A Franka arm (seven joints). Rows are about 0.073 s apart.
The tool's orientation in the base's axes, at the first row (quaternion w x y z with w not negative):
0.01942, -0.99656, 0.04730, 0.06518
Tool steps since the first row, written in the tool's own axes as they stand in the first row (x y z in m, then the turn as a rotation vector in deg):
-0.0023, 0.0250, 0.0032, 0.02, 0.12, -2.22
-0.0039, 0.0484, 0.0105, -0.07, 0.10, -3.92
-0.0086, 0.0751, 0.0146, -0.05, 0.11, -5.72
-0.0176, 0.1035, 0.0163, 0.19, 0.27, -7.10
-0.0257, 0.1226, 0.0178, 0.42, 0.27, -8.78
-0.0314, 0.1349, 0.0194, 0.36, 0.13, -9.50
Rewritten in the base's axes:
-0.0051, -0.0245, -0.0037, 0.29, -0.22, 2.19
-0.0099, -0.0473, -0.0115, 0.42, -0.27, 3.89
-0.0176, -0.0733, -0.0158, 0.67, -0.36, 5.67
-0.0295, -0.1006, -0.0172, 1.07, -0.60, 7.00
-0.0395, -0.1188, -0.0182, 1.51, -0.70, 8.63
-0.0465, -0.1304, -0.0195, 1.56, -0.59, 9.36

